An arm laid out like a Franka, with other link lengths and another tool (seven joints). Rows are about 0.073 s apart.
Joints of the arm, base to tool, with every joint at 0 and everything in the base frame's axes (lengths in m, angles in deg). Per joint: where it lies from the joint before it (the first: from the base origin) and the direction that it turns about. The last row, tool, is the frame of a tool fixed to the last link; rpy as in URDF.
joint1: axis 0 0 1 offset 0.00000 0.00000 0.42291
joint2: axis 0 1 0 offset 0.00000 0.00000 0.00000
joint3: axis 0 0 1 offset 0.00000 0.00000 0.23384
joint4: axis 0 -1 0 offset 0.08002 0.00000 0.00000
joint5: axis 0 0 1 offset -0.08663 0.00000 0.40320
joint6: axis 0 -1 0 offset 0.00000 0.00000 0.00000
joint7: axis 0 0 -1 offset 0.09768 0.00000 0.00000
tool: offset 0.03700 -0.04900 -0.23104 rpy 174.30 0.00 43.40
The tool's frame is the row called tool.
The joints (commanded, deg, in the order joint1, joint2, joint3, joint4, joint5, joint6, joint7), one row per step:
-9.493 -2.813 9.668 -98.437 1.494 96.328 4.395
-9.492 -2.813 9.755 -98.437 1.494 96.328 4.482
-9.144 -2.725 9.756 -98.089 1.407 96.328 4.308
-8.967 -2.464 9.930 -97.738 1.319 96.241 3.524
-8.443 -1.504 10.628 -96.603 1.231 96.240 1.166
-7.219 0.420 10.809 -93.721 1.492 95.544 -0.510
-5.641 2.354 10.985 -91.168 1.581 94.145 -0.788
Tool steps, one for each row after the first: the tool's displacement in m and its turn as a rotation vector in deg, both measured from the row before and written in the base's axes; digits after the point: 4 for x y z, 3 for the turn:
0.0000 0.0009 0.0000 -0.003 0.002 0.001
0.0016 0.0035 0.0024 -0.072 -0.265 0.534
0.0020 0.0039 0.0004 -0.063 -0.019 1.147
0.0072 0.0144 0.0006 0.024 -0.222 3.594
0.0096 0.0176 0.0048 0.597 -0.303 3.079
0.0041 0.0199 -0.0003 0.397 0.768 2.058

